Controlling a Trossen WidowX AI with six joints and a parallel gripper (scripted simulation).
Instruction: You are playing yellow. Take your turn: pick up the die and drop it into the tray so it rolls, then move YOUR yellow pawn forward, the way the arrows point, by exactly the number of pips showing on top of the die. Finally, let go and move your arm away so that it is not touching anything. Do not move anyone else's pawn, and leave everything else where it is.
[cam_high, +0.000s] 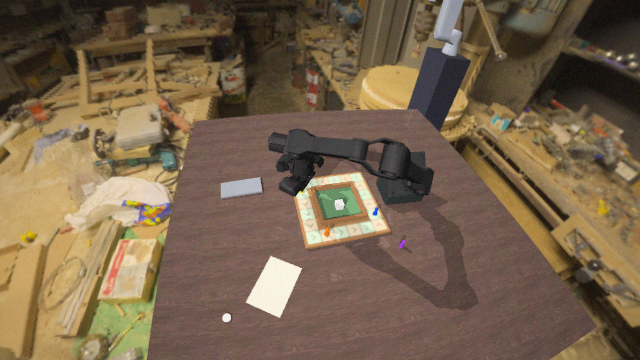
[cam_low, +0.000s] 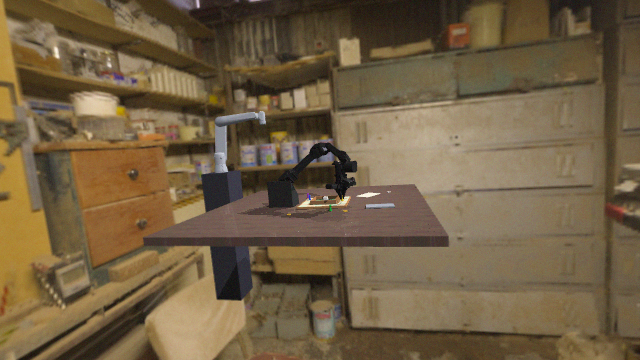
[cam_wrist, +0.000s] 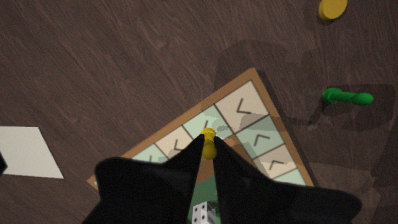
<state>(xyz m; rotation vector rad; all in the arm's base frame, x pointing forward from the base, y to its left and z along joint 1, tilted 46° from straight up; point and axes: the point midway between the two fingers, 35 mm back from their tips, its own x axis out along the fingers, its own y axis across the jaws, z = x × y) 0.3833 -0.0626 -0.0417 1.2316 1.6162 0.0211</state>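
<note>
My gripper tip is 110 mm past the white die, 80 mm to the right of it and 10 mm above it. From my gripper tip the other things lie so: yellow pawn: 10 mm above; green pawn: 50 mm behind, 140 mm to the right, 20 mm below; green tray: 110 mm behind, 70 mm to the left, 30 mm below.
</note>
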